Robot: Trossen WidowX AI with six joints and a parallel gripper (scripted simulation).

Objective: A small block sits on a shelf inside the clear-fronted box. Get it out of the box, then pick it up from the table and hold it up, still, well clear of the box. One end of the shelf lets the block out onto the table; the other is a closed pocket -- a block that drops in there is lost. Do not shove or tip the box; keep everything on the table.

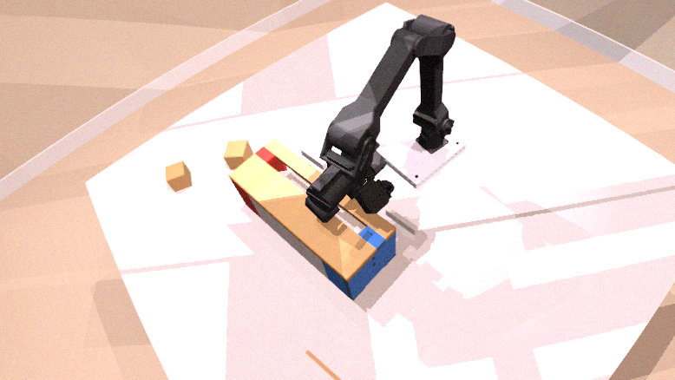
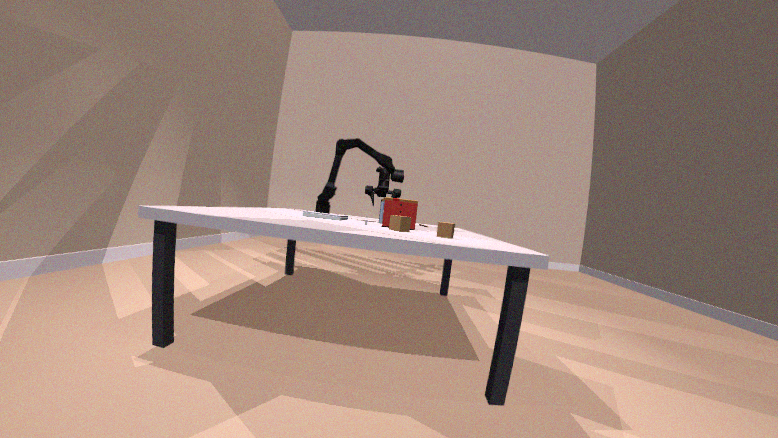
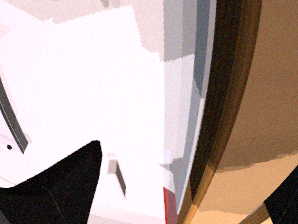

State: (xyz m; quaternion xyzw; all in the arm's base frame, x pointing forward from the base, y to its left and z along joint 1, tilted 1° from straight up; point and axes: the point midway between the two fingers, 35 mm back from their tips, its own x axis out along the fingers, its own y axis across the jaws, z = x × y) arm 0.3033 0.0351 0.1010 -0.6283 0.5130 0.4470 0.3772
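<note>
The long box lies 4 cm ahead of my gripper tip, 3 cm to the right of it and 2 cm below it. Round my gripper tip: thin orange stick: 31 cm to the left, 23 cm ahead, 8 cm below.
</note>
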